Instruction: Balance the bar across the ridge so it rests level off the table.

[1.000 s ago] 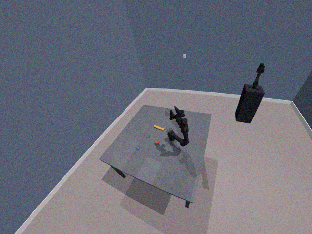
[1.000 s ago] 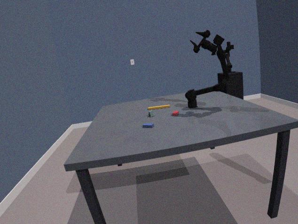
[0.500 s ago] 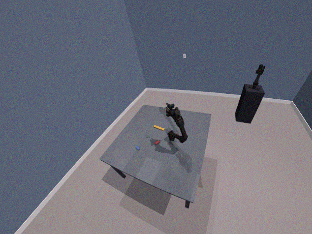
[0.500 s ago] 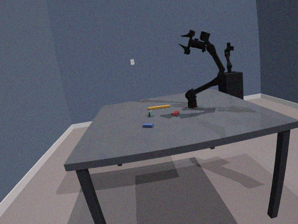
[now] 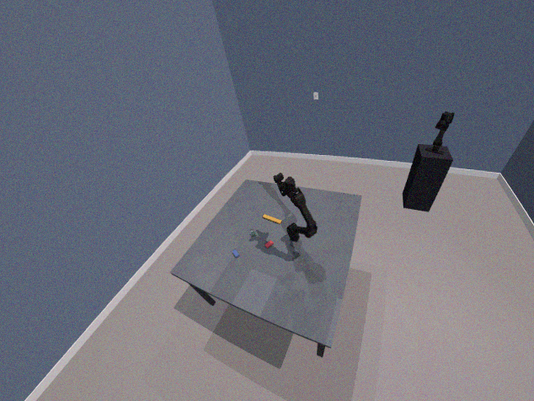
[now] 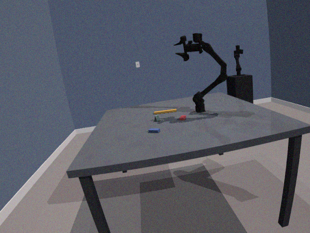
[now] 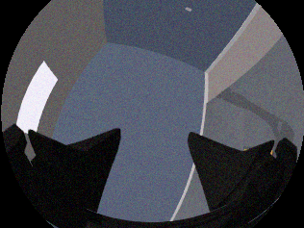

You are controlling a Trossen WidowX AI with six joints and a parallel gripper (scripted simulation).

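Now: the yellow bar 14 cm ahead of my gripper tip, 4 cm to the right of it and 50 cm below it. The rest, counted from my gripper tip: red block (4 cm ahead, 22 cm to the left, 50 cm below); blue block (27 cm ahead, 39 cm to the left, 50 cm below).
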